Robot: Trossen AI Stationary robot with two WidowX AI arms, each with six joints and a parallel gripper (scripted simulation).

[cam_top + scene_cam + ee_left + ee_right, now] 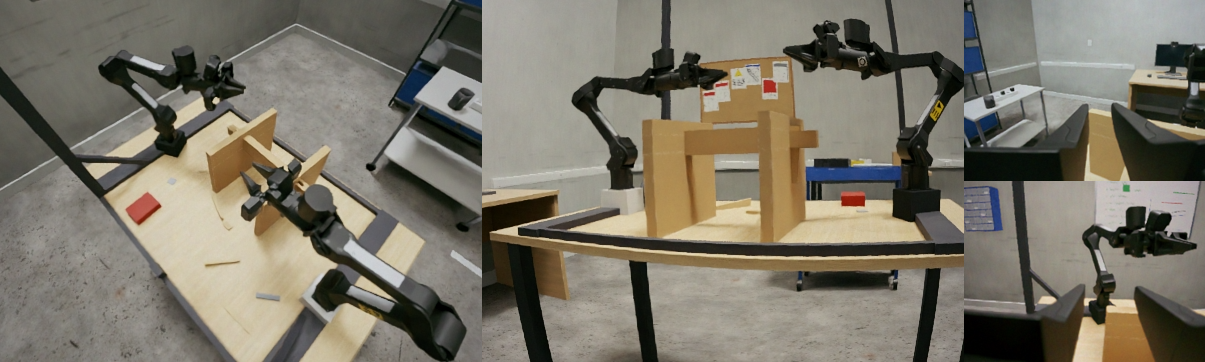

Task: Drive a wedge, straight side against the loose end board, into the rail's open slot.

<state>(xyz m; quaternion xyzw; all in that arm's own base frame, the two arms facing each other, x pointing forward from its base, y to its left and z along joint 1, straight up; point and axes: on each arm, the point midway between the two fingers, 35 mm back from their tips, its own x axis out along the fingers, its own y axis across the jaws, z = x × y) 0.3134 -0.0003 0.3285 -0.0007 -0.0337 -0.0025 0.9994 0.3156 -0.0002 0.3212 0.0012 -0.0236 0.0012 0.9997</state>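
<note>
My right gripper is now 40 mm past the small wooden piece, 80 mm to the right of it and 390 mm above it. From my right hand the other things lie so: grey piece (100 mm behind, 200 mm to the right, 390 mm below); then wooden rail (180 mm ahead, 110 mm to the left, 190 mm below); then red block (250 mm behind, 350 mm to the left, 380 mm below).
</note>
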